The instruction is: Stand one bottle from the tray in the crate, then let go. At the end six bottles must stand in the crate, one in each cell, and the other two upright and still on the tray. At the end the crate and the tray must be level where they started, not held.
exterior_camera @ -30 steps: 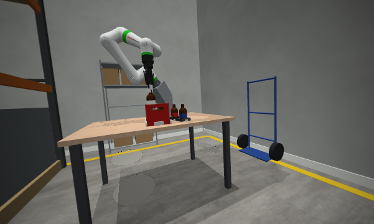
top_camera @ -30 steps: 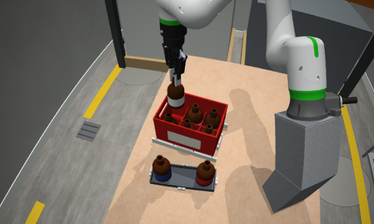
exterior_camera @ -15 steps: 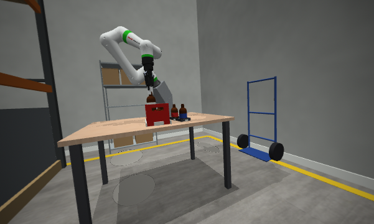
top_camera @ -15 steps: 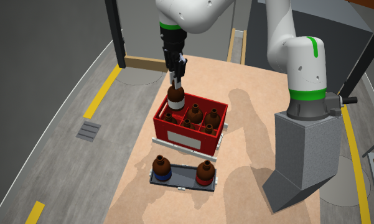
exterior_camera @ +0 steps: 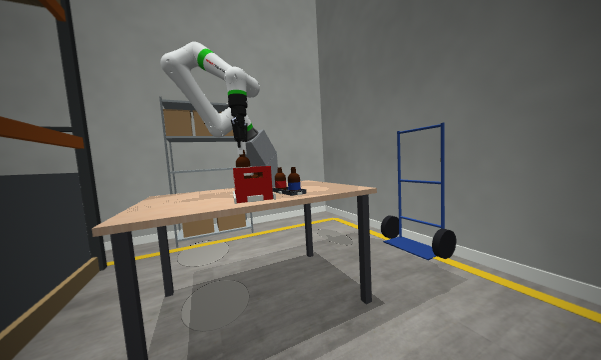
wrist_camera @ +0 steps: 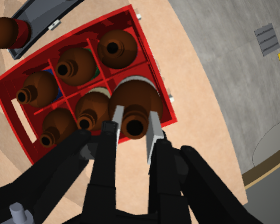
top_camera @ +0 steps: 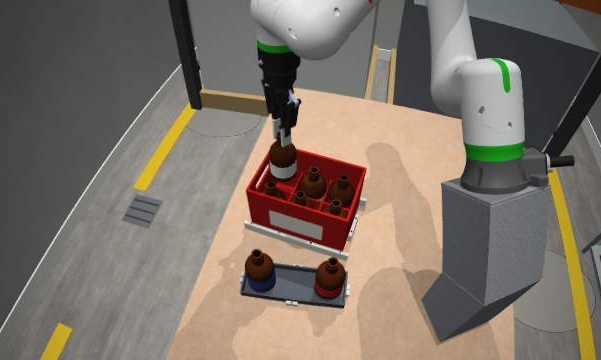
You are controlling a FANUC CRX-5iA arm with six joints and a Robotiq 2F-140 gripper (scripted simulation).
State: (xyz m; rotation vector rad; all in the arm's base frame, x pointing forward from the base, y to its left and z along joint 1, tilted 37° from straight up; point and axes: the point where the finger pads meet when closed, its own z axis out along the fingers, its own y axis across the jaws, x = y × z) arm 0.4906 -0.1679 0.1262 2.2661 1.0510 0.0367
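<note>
Now: the white-banded bottle 9 cm below my hand. The rest, counted from my hand: red-labelled bottle (16 cm behind, 29 cm to the left, 19 cm below); tray (7 cm behind, 29 cm to the left, 26 cm below); crate (8 cm behind, 6 cm to the left, 19 cm below).
</note>
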